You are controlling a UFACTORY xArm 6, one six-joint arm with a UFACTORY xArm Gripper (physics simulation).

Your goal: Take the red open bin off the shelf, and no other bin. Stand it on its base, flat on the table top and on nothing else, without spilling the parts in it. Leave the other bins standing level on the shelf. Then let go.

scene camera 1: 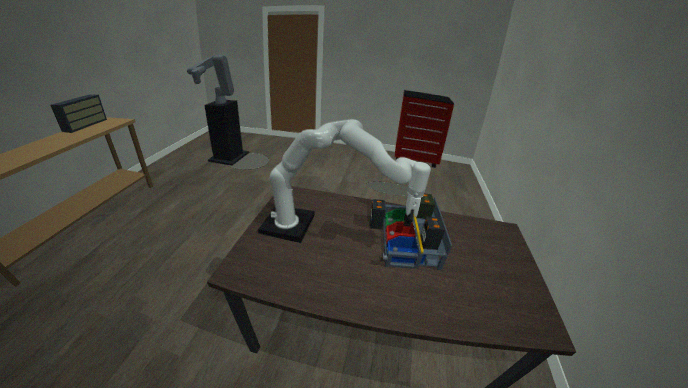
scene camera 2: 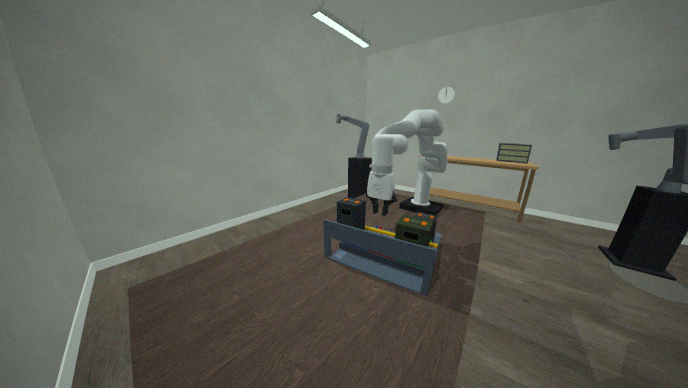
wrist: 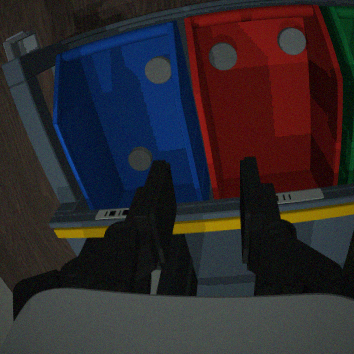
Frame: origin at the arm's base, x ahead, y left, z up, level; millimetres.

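Seen in the pictures: gripper, fingertip midpoint: (scene camera 1: 406, 223) (scene camera 2: 380, 213) (wrist: 206, 183); arm's base at its link origin: (scene camera 1: 286, 221) (scene camera 2: 420, 202).
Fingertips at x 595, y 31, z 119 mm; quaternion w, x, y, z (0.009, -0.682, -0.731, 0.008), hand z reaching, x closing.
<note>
Offsets run from my fingertips to a thing's top centre. Level surfaces: height alone.
The red open bin {4 mm ahead, 46 mm left, 68 mm down} (scene camera 1: 398, 231) (wrist: 250, 100) sits on the shelf (scene camera 1: 447, 242) (scene camera 2: 372, 243) (wrist: 31, 117), between the blue bin {23 mm ahead, 65 mm right, 68 mm down} (scene camera 1: 402, 243) (wrist: 132, 110) and the green bin {12 mm back, 157 mm left, 68 mm down} (scene camera 1: 395, 216) (wrist: 346, 35). Two round grey parts lie in the red bin, near its far end in the wrist view. My gripper (scene camera 1: 409, 221) (scene camera 2: 380, 213) (wrist: 206, 183) is partly open and empty, pointing down at the bins. In the wrist view one fingertip overlaps the blue bin and the other the red bin's near left part, with their neighbouring walls between. Fingertip height above the rims is unclear.
A yellow strip {56 mm ahead, 54 mm left, 37 mm down} (scene camera 1: 418, 235) (scene camera 2: 380, 231) (wrist: 202, 228) runs along the shelf behind the bins. A dark case {117 mm ahead, 55 mm right, 74 mm up} (scene camera 1: 434, 236) (scene camera 2: 351, 214) and a green case {84 mm ahead, 173 mm left, 49 mm up} (scene camera 1: 426, 206) (scene camera 2: 416, 231) stand behind it. Another dark case {149 mm back, 140 mm left, 18 mm down} (scene camera 1: 378, 215) stands on the table {149 mm down} (scene camera 1: 320, 270) near the green bin.
</note>
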